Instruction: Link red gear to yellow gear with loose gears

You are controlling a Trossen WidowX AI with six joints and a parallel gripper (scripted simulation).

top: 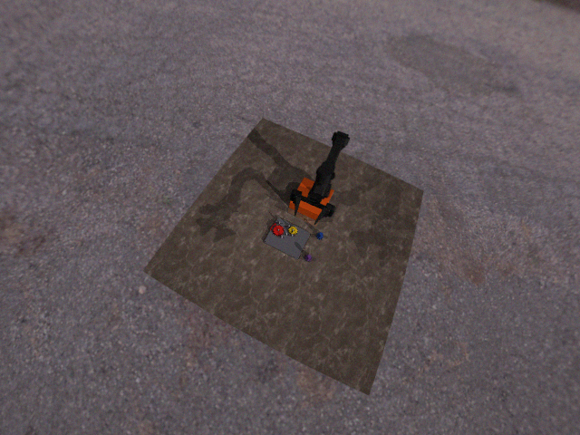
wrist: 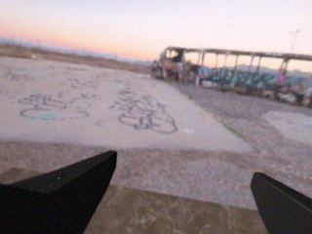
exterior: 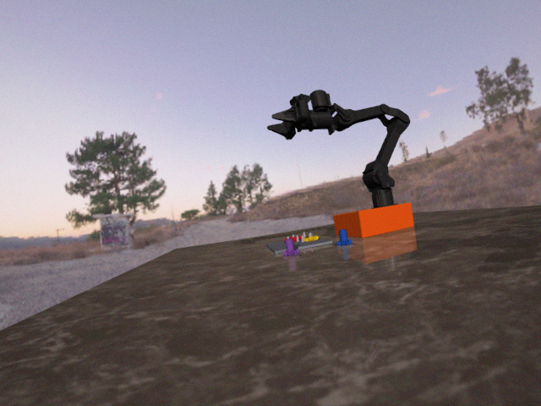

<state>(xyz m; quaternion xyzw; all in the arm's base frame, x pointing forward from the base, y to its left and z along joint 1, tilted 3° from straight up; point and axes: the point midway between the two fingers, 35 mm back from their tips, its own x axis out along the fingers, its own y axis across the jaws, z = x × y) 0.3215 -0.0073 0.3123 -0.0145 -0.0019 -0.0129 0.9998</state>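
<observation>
My gripper tip is now 120 mm past the blue gear, 110 mm to the right of it and 380 mm above it. From my gripper tip the other things lie so: yellow gear (90 mm behind, 40 mm to the right, 380 mm below); then purple gear (20 mm ahead, 100 mm to the left, 380 mm below).
</observation>
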